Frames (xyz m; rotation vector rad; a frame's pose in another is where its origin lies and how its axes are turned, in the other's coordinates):
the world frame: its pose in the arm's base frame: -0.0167 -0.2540 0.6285 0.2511 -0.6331 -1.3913
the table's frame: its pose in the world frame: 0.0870 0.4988 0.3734 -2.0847 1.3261 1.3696
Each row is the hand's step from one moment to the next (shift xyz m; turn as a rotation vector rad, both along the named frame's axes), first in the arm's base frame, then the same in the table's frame.
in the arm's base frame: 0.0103 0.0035 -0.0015 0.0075 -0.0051 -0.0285
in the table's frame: 0.0004 -0.0030 0.0106 0.0286 0.0008 0.0087
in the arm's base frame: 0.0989 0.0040 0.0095 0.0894 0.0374 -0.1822
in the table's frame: -0.0070 -0.0585 0.0801 0.1582 0.0328 0.1284
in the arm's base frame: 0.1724 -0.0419 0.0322 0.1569 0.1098 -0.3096
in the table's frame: -0.0086 -0.1432 0.1093 0.2518 0.0871 0.2481
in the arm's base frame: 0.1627 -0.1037 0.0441 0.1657 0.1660 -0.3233
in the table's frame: 0.0030 -0.1870 0.0646 0.2439 0.1279 0.2893
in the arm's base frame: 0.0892 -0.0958 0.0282 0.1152 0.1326 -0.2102
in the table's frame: 0.0123 -0.1327 0.0129 0.1497 0.0971 0.2079
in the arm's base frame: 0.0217 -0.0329 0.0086 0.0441 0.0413 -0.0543
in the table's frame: 0.0049 -0.0400 -0.0026 0.0365 0.0218 0.0692
